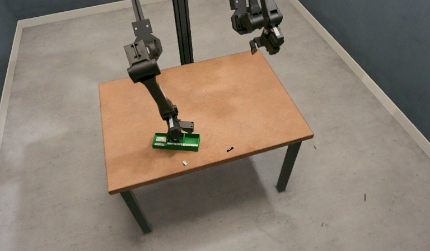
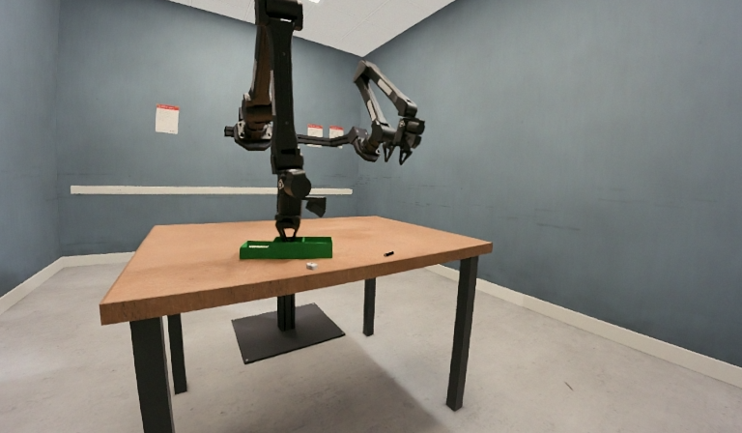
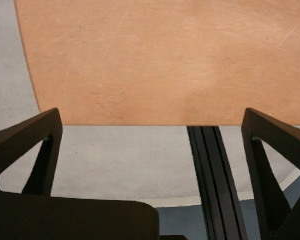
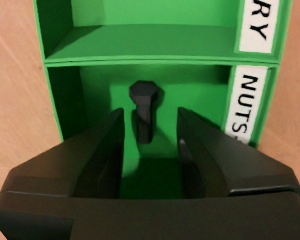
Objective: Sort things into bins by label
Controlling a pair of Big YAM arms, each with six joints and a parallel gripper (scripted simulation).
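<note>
Right now my right hand is 10 mm above the green two-compartment bin. Round my right hand: black bolt (20 mm below).
</note>
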